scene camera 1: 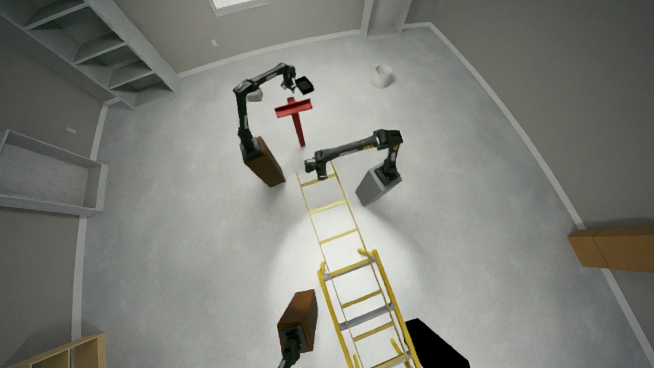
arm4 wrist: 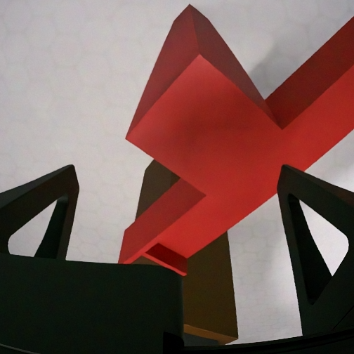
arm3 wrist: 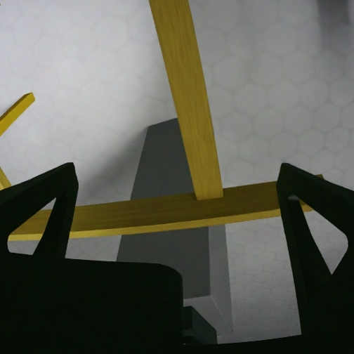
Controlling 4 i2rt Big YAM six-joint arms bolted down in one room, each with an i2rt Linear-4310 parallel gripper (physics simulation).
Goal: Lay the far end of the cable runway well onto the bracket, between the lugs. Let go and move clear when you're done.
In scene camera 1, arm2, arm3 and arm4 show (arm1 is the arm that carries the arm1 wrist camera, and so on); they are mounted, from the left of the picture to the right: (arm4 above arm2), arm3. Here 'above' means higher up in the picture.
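The yellow ladder-like cable runway extends up the scene view from a yellow support frame; its far end lies below and apart from the red bracket in the picture. The red T-shaped bracket has a broad crosspiece; I cannot make out its lugs clearly. My arm3 gripper is open over a side rail near the runway's far end, where a rung joins it. My arm4 gripper is open above the bracket. The arm1 and arm2 grippers do not show.
Arm4's brown pedestal stands left of the runway's far end, arm3's grey pedestal right of it. Arm2's brown pedestal stands left of the support frame. A black block is at its right. A white bin stands farther back.
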